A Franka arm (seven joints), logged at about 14 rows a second.
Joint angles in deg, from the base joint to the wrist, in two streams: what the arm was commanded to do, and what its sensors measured. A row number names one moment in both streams.
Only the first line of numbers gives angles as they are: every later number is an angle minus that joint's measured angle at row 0.
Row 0, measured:
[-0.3, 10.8, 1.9, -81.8, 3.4, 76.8, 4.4]
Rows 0 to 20, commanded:
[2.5, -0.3, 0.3, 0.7, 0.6, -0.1, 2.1]
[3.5, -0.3, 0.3, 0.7, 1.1, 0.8, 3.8]
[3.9, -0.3, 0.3, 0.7, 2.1, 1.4, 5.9]
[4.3, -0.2, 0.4, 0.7, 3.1, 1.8, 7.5]
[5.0, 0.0, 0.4, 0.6, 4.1, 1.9, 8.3]
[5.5, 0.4, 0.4, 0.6, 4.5, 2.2, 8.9]
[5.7, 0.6, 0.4, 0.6, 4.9, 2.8, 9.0]
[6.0, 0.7, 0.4, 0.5, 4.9, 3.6, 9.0]
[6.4, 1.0, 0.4, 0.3, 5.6, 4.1, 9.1]
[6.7, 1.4, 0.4, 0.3, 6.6, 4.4, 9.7]
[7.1, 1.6, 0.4, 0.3, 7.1, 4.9, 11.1]
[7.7, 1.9, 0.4, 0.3, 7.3, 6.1, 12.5]
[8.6, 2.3, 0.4, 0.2, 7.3, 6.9, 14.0]
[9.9, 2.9, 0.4, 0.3, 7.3, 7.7, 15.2]
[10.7, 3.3, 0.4, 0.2, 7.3, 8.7, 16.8]
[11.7, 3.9, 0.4, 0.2, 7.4, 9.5, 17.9]
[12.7, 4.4, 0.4, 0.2, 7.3, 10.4, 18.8]
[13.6, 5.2, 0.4, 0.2, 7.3, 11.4, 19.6]
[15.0, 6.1, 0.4, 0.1, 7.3, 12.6, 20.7]
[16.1, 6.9, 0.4, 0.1, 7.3, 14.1, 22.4]
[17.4, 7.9, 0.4, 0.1, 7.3, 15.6, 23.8]
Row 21, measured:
[15.2, 6.2, 0.7, -0.3, 6.7, 13.6, 20.7]
